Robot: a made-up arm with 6 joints.
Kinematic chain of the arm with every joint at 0, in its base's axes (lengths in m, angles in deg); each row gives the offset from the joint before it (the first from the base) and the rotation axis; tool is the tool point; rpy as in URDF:
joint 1: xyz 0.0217 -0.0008 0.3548 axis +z
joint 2: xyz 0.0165 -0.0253 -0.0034 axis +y
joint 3: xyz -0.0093 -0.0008 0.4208 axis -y
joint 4: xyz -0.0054 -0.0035 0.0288 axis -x
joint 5: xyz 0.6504 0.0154 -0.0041 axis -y
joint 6: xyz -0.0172 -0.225 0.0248 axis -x
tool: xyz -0.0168 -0.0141 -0.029 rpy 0 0 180
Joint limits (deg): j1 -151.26..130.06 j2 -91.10..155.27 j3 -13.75..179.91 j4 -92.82..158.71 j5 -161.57..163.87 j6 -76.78..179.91
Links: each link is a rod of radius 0.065 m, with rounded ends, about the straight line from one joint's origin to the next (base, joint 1, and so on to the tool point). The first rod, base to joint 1, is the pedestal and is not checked.
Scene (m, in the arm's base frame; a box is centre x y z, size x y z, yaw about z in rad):
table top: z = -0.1
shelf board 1: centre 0.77 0.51 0.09 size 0.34 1 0.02 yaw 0.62
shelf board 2: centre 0.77 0.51 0.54 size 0.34 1 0.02 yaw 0.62
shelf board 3: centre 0.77 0.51 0.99 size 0.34 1 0.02 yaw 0.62
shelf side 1: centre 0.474 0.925 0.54 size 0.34 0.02 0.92 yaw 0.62
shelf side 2: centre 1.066 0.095 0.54 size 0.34 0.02 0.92 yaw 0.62
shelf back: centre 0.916 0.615 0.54 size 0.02 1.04 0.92 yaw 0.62
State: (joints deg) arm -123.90 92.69 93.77 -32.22 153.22 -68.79
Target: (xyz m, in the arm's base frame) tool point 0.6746 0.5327 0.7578
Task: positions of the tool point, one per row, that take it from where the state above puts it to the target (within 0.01 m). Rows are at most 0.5 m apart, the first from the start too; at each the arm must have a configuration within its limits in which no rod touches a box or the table.
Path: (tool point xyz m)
1: -0.4920 -0.9248 0.6335
2: -0.2041 -0.7541 0.9055
3: -0.0473 -0.4067 0.9797
4: 0.1713 -0.4264 0.9417
5: 0.3830 -0.3287 0.8999
6: 0.5269 -0.1291 0.8550
7: 0.5574 0.1274 0.8074
8: 0.4572 0.3775 0.7578
9: 0.5480 0.3649 0.7543
10: 0.6225 0.3842 0.7440
11: 0.6706 0.4269 0.7368
12: 0.6876 0.4809 0.7403
13: 0.6746 0.5328 0.7577

